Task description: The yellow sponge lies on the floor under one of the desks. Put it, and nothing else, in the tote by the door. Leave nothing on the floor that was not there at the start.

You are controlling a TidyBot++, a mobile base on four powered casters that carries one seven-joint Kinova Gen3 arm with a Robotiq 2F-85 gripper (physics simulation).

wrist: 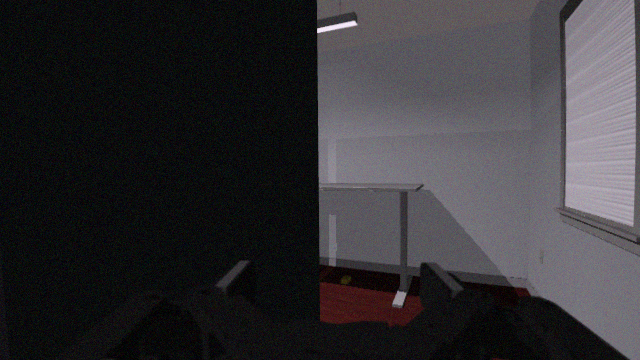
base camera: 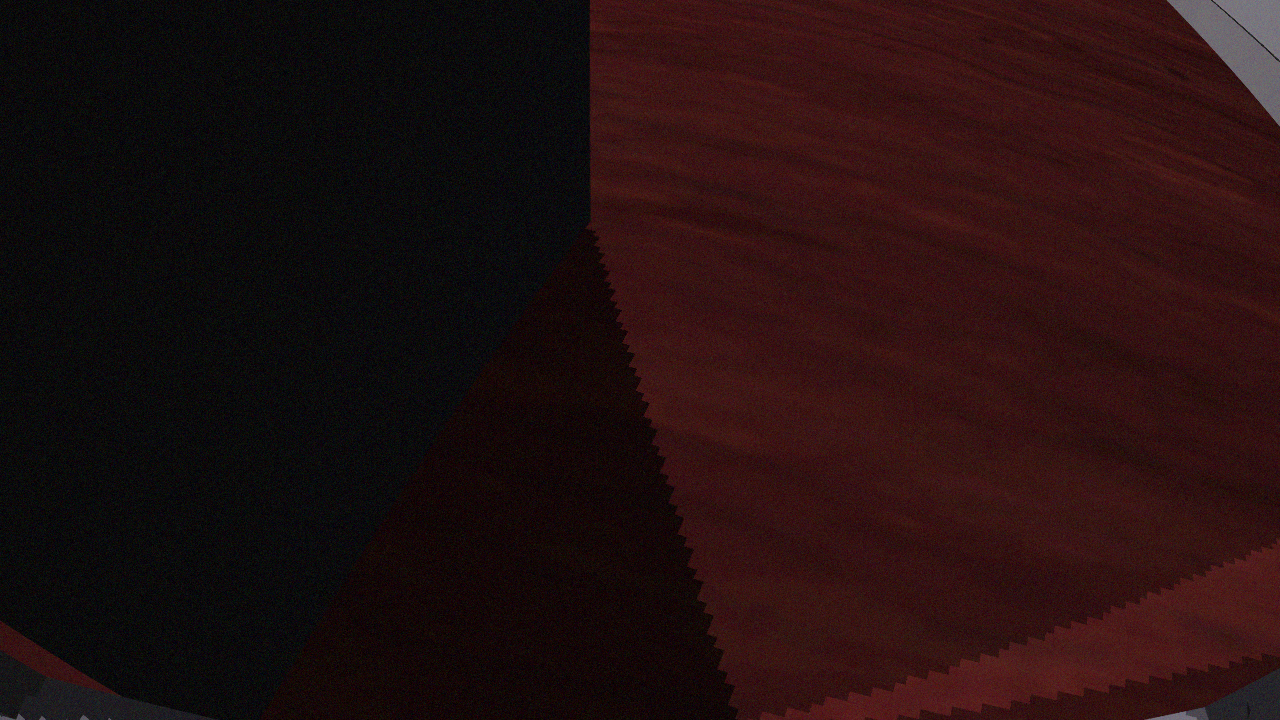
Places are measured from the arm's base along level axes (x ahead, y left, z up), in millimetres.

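Where they show: gripper, fingertip midpoint: [wrist: 336, 280].
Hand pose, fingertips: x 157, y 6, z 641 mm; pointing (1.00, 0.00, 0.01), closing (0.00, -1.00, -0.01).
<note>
After its pixels a point has its place.
A small yellow thing [wrist: 345, 280] {y -95, x 2780, z -361 mm}, which looks like the sponge, lies on the floor in the shadow under a desk [wrist: 404, 235] {y -605, x 2579, z 119 mm} in the wrist view, left of the desk's leg. It is far off and small. My gripper [wrist: 336, 280] {y 6, x 157, z 641 mm} is open, with its fingers wide apart at the bottom of the wrist view and no thing held between them. It is well short of the desk. The tote and the door do not show in either view.
A tall black block [base camera: 268, 268] {y 141, x 301, z -210 mm} [wrist: 160, 150] {y 158, x 253, z 716 mm} fills the left half of both views, very near. Red wood floor [base camera: 939, 313] {y -227, x 492, z -396 mm} lies to its right. A wall with a window [wrist: 600, 115] {y -1306, x 1454, z 955 mm} stands at the right, and another wall [wrist: 465, 165] {y -1252, x 2851, z 729 mm} behind the desk.
</note>
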